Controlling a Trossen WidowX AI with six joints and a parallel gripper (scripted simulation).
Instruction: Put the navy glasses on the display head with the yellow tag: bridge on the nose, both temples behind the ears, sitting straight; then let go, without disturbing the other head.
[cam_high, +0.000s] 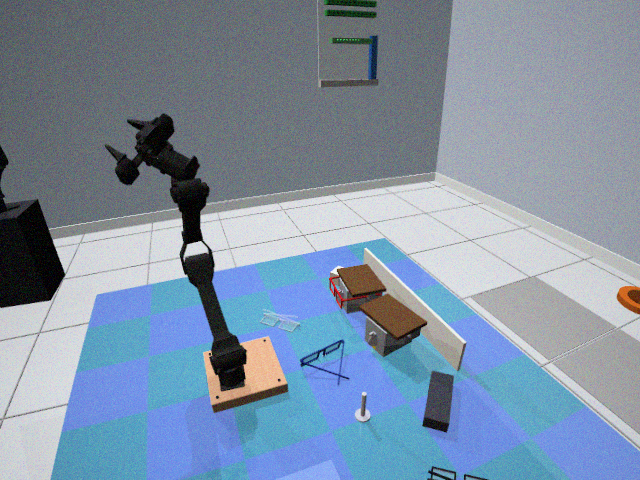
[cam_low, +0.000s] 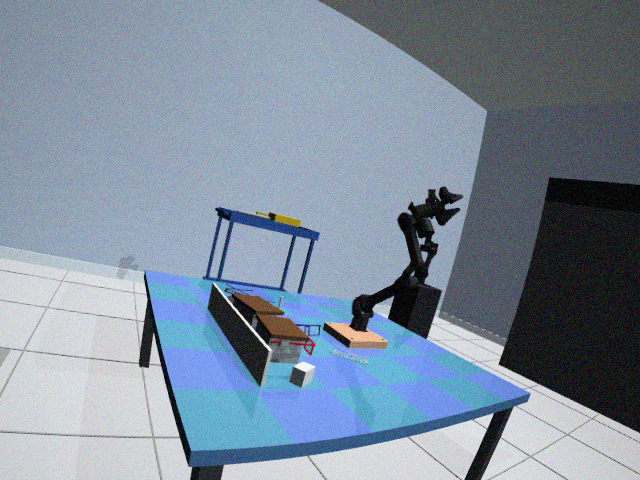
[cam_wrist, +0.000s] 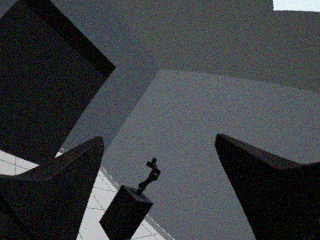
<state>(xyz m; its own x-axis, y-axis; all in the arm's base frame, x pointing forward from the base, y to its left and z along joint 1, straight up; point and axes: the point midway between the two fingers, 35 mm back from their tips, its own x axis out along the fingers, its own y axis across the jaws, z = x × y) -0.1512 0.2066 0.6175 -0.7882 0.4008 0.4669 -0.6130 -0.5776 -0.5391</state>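
The white peg is 48 cm ahead of my gripper tip, 41 cm to the right of it and 64 cm below it. Also, from my gripper tip: long white board: 78 cm ahead, 6 cm to the right, 61 cm below; white cube: 63 cm ahead, 20 cm to the left, 64 cm below; clear glasses: 35 cm ahead, 2 cm to the left, 65 cm below.
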